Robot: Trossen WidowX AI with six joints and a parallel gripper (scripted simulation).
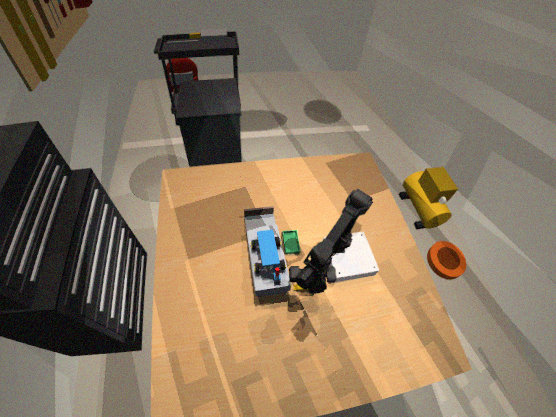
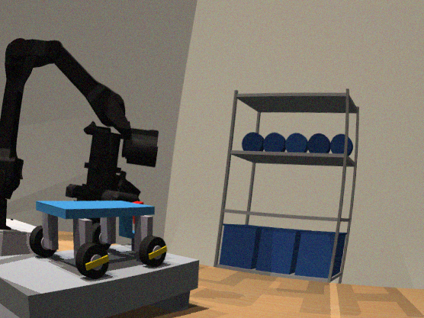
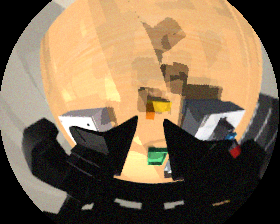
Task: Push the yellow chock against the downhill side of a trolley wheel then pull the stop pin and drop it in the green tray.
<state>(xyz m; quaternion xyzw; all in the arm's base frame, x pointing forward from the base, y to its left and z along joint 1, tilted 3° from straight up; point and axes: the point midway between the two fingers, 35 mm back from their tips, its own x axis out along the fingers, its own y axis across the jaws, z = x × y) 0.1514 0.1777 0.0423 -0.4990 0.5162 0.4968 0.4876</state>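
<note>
Right now my gripper tip is 60 mm above the yellow chock and 20 mm short of it. From my gripper tip the other things lie so: red-headed stop pin (140 mm ahead, 50 mm above, 10 mm to the right); grey ramp (180 mm ahead, 120 mm to the right, 30 mm below); blue-topped trolley (180 mm ahead, 120 mm to the right, 30 mm above).
</note>
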